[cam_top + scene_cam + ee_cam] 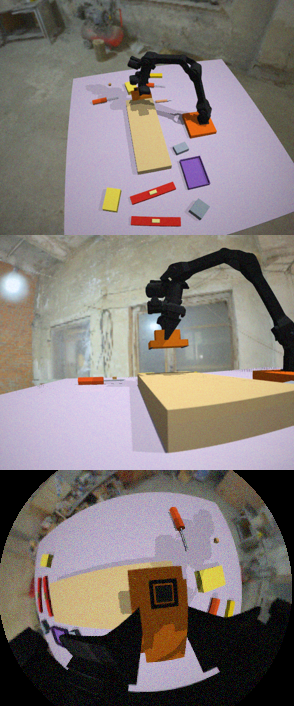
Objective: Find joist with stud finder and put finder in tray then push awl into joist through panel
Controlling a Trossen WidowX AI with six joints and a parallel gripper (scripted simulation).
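Right now the purple tray is 23 cm behind my gripper tip, 50 cm to the left of it and 13 cm below it. Also, from my gripper tip: awl (18 cm behind, 5 cm to the right, 14 cm below); orange stud finder (1 cm ahead, 2 cm above); dark square indicator (2 cm ahead, 4 cm above).
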